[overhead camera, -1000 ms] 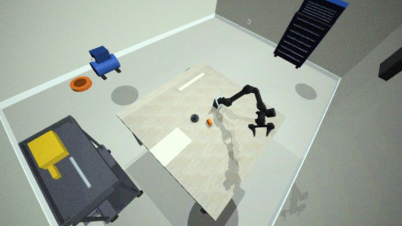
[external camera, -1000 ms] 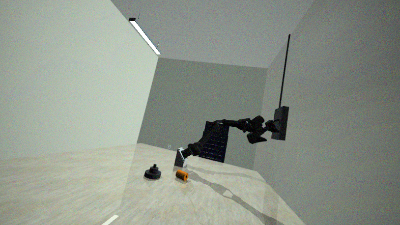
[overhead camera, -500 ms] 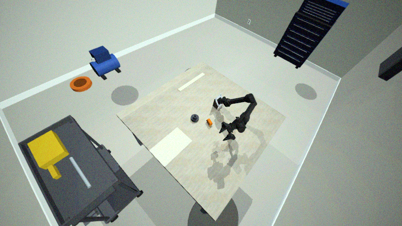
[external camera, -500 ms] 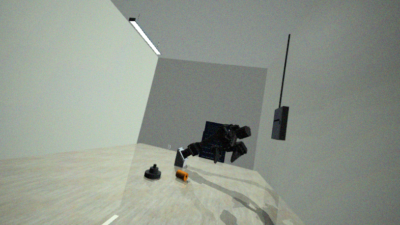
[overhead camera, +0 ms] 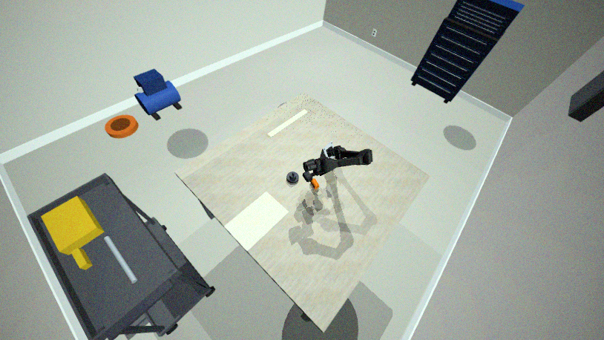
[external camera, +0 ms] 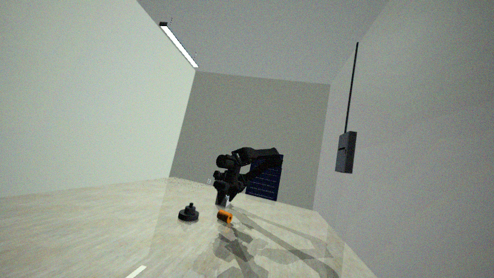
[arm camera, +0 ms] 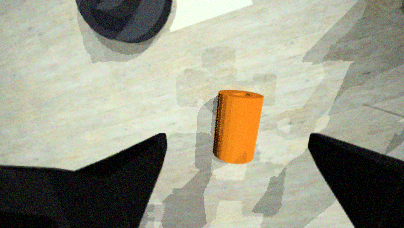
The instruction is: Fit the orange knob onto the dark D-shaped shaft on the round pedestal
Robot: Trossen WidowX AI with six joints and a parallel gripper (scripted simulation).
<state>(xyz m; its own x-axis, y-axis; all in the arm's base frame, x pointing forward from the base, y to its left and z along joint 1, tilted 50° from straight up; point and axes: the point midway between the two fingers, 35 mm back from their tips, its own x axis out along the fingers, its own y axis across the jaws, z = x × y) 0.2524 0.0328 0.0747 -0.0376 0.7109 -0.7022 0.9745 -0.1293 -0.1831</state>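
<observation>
Now: the orange knob 1 cm to the left of my gripper tip and 6 cm below it. The rest, counted from my gripper tip: pedestal 7 cm ahead, 13 cm to the right, 5 cm below.
</observation>
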